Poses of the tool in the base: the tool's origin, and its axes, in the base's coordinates. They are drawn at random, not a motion.
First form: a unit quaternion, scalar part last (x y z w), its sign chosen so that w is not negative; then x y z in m.
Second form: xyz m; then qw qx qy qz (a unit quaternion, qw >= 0). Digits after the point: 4 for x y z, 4 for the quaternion.
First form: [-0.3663, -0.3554, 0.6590, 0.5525, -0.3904, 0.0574, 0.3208]
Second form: [-0.3904, 0.0574, 0.3208, 0.5525, -0.3663, -0.3554, 0.6590]
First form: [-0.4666, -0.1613, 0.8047, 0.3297, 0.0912, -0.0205, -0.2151]
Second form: [0.0912, -0.0205, -0.2151, 0.3297, -0.4666, -0.1613, 0.8047]
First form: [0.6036, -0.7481, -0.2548, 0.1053, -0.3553, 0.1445, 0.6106]
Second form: [-0.3553, 0.1445, 0.6106, 0.1053, 0.6036, -0.7481, -0.2548]
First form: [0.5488, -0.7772, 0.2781, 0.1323, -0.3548, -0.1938, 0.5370]
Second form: [-0.3548, -0.1938, 0.5370, 0.1323, 0.5488, -0.7772, 0.2781]
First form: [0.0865, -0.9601, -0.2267, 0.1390, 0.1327, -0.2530, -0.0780]
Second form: [0.1327, -0.2530, -0.0780, 0.1390, 0.0865, -0.9601, -0.2267]
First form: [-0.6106, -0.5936, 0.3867, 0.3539, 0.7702, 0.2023, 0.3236]
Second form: [0.7702, 0.2023, 0.3236, 0.3539, -0.6106, -0.5936, 0.3867]
